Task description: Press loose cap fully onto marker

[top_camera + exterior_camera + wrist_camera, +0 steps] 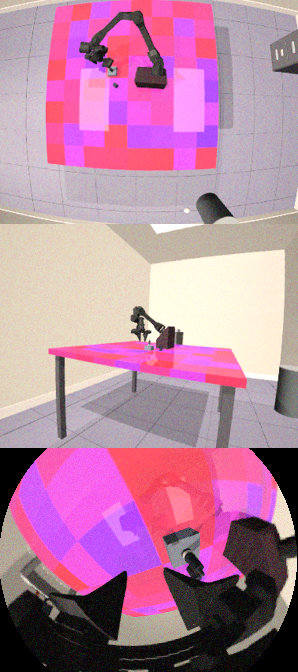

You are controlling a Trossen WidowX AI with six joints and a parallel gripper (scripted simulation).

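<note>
Now: gripper tip 12 cm past the dark marker cap, 11 cm to the right of it and 5 cm above it.
</note>
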